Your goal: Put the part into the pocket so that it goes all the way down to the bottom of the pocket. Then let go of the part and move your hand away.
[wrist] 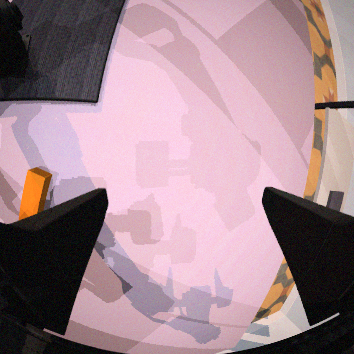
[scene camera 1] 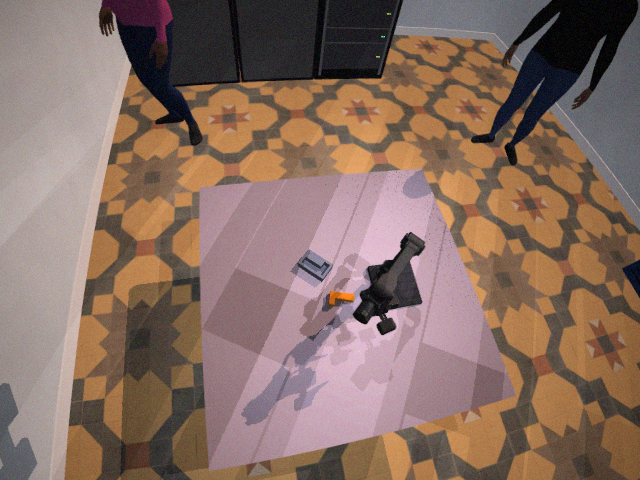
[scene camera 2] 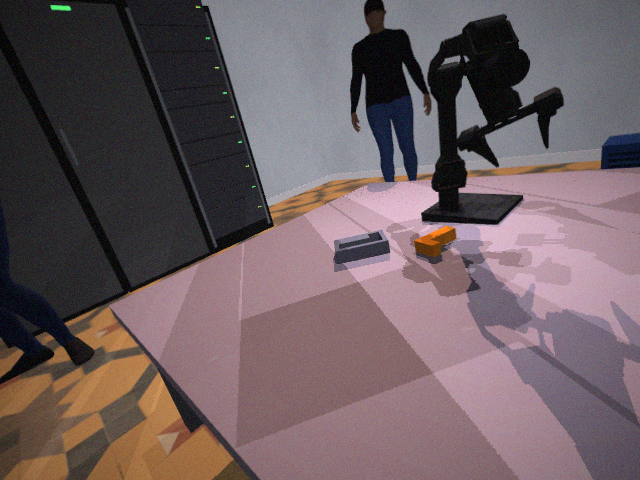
Labels:
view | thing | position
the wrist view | my gripper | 186, 195
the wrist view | orange part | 36, 183
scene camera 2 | my gripper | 521, 157
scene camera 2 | orange part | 430, 244

